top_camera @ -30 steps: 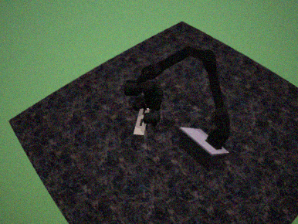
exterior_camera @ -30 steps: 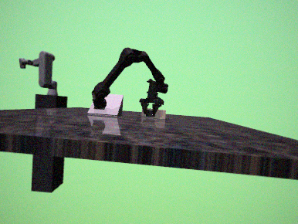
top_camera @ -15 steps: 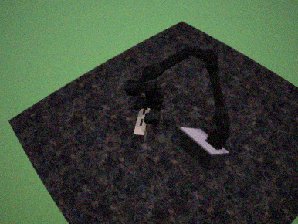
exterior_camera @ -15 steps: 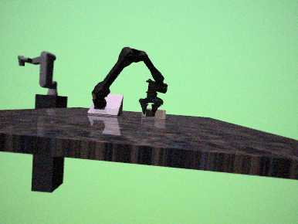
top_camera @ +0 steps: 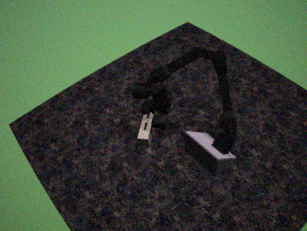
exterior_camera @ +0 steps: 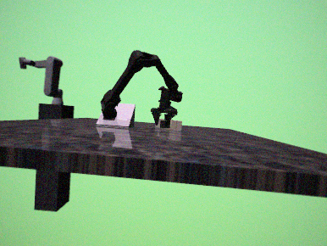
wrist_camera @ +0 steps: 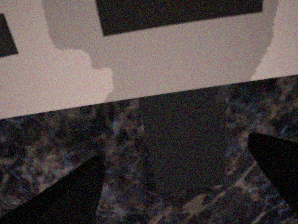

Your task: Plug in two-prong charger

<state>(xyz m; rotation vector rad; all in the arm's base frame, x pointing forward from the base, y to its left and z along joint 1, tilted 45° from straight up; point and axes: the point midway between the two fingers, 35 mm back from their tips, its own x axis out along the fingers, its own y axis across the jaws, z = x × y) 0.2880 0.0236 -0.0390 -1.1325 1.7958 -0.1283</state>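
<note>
Now: the dark charger 30 mm ahead of my gripper tip, 20 mm to the left of it and 10 mm above it.
</note>
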